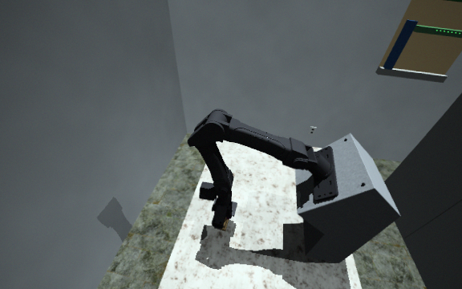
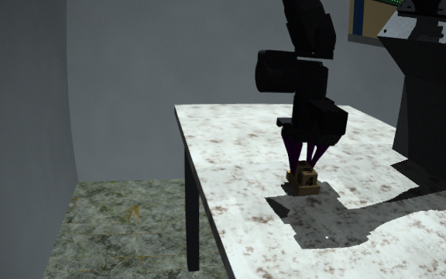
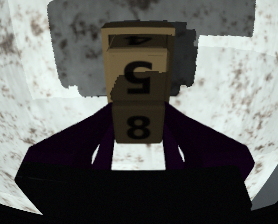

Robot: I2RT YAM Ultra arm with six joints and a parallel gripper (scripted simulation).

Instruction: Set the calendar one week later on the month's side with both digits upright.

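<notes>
Now: hand right at the wooden digit cube.
</notes>
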